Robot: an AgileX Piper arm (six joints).
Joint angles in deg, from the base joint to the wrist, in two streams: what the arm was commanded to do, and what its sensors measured. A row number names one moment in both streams.
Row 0, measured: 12.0 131.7 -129.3 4.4 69.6 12.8
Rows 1 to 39, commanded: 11.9 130.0 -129.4 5.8 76.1 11.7; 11.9 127.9 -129.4 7.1 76.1 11.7; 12.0 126.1 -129.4 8.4 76.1 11.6; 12.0 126.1 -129.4 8.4 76.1 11.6; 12.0 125.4 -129.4 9.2 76.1 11.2; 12.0 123.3 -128.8 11.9 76.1 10.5; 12.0 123.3 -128.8 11.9 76.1 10.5; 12.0 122.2 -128.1 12.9 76.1 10.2; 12.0 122.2 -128.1 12.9 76.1 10.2; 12.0 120.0 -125.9 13.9 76.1 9.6; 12.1 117.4 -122.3 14.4 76.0 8.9; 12.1 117.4 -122.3 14.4 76.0 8.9; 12.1 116.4 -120.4 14.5 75.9 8.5; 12.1 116.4 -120.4 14.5 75.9 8.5; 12.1 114.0 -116.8 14.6 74.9 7.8; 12.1 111.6 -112.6 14.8 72.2 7.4; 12.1 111.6 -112.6 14.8 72.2 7.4; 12.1 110.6 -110.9 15.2 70.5 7.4; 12.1 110.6 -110.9 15.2 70.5 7.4; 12.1 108.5 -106.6 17.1 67.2 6.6; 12.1 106.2 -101.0 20.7 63.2 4.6; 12.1 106.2 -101.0 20.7 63.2 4.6; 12.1 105.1 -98.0 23.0 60.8 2.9; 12.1 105.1 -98.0 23.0 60.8 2.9; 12.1 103.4 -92.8 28.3 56.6 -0.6; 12.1 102.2 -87.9 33.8 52.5 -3.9; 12.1 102.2 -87.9 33.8 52.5 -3.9; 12.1 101.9 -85.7 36.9 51.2 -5.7; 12.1 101.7 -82.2 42.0 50.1 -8.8; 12.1 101.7 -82.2 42.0 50.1 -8.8; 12.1 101.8 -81.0 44.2 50.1 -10.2; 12.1 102.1 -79.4 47.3 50.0 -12.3; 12.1 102.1 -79.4 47.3 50.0 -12.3; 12.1 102.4 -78.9 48.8 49.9 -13.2; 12.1 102.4 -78.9 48.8 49.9 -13.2; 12.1 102.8 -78.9 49.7 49.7 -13.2; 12.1 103.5 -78.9 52.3 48.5 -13.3; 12.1 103.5 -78.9 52.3 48.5 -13.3; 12.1 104.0 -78.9 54.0 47.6 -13.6
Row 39, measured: 12.1 103.0 -79.2 49.6 50.1 -11.8
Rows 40 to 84, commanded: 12.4 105.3 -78.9 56.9 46.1 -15.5; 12.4 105.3 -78.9 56.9 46.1 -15.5; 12.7 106.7 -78.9 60.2 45.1 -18.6; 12.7 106.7 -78.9 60.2 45.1 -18.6; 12.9 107.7 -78.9 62.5 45.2 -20.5; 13.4 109.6 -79.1 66.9 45.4 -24.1; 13.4 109.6 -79.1 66.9 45.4 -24.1; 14.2 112.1 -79.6 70.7 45.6 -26.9; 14.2 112.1 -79.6 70.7 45.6 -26.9; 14.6 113.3 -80.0 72.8 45.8 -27.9; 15.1 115.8 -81.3 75.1 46.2 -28.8; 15.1 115.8 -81.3 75.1 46.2 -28.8; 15.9 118.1 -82.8 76.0 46.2 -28.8; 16.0 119.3 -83.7 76.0 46.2 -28.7; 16.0 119.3 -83.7 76.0 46.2 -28.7; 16.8 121.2 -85.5 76.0 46.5 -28.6; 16.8 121.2 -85.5 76.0 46.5 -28.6; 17.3 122.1 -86.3 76.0 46.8 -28.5; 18.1 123.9 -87.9 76.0 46.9 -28.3; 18.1 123.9 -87.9 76.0 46.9 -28.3; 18.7 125.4 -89.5 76.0 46.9 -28.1; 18.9 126.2 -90.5 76.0 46.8 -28.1; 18.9 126.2 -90.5 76.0 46.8 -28.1; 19.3 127.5 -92.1 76.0 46.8 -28.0; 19.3 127.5 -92.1 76.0 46.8 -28.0; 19.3 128.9 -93.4 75.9 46.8 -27.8; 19.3 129.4 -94.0 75.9 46.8 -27.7; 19.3 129.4 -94.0 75.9 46.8 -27.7; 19.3 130.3 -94.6 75.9 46.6 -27.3; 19.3 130.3 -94.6 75.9 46.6 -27.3; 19.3 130.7 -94.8 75.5 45.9 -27.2; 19.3 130.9 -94.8 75.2 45.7 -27.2; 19.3 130.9 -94.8 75.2 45.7 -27.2; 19.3 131.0 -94.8 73.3 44.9 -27.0; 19.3 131.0 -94.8 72.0 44.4 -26.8; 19.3 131.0 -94.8 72.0 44.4 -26.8; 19.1 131.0 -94.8 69.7 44.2 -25.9; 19.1 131.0 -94.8 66.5 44.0 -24.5; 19.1 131.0 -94.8 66.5 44.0 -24.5; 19.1 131.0 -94.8 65.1 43.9 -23.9; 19.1 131.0 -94.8 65.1 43.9 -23.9; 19.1 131.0 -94.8 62.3 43.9 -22.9; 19.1 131.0 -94.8 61.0 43.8 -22.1; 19.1 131.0 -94.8 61.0 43.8 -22.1; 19.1 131.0 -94.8 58.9 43.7 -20.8
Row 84, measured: 19.1 130.9 -94.4 62.1 43.8 -22.7
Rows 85 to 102, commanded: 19.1 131.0 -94.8 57.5 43.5 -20.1; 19.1 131.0 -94.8 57.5 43.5 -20.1; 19.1 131.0 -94.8 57.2 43.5 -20.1; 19.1 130.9 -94.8 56.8 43.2 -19.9; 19.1 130.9 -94.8 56.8 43.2 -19.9; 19.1 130.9 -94.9 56.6 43.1 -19.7; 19.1 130.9 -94.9 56.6 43.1 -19.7; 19.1 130.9 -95.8 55.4 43.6 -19.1; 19.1 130.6 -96.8 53.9 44.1 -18.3; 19.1 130.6 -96.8 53.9 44.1 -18.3; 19.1 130.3 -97.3 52.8 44.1 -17.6; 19.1 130.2 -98.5 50.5 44.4 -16.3; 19.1 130.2 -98.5 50.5 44.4 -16.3; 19.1 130.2 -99.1 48.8 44.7 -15.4; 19.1 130.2 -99.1 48.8 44.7 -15.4; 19.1 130.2 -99.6 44.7 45.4 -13.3; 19.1 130.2 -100.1 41.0 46.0 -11.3; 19.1 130.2 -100.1 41.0 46.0 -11.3
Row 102, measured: 19.1 130.7 -99.2 46.2 44.1 -14.2
